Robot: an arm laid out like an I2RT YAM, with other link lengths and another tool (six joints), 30 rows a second.
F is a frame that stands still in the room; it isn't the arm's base.
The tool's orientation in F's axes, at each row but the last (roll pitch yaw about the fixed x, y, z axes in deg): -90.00, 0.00, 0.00; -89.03, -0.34, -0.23; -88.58, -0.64, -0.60; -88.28, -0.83, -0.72; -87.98, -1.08, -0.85; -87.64, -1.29, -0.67; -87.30, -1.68, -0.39; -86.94, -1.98, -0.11; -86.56, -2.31, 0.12
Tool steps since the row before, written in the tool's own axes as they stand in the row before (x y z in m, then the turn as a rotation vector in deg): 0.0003, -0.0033, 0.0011, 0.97, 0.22, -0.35; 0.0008, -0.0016, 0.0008, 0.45, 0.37, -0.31; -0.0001, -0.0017, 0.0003, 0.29, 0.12, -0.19; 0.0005, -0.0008, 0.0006, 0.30, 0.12, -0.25; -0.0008, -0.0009, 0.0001, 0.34, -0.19, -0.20; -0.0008, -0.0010, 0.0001, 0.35, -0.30, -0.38; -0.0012, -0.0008, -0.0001, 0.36, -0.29, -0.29; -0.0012, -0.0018, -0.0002, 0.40, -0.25, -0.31; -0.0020, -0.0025, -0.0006, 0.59, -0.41, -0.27
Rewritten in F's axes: 0.0003, 0.0011, 0.0033, 0.97, -0.35, -0.22; 0.0008, 0.0008, 0.0016, 0.45, -0.31, -0.37; -0.0001, 0.0003, 0.0017, 0.29, -0.19, -0.12; 0.0005, 0.0006, 0.0008, 0.30, -0.25, -0.12; -0.0008, 0.0001, 0.0009, 0.33, -0.21, 0.19; -0.0008, 0.0001, 0.0010, 0.34, -0.40, 0.29; -0.0012, -0.0001, 0.0008, 0.35, -0.31, 0.29; -0.0013, -0.0003, 0.0017, 0.39, -0.32, 0.25; -0.0021, -0.0008, 0.0024, 0.57, -0.29, 0.42
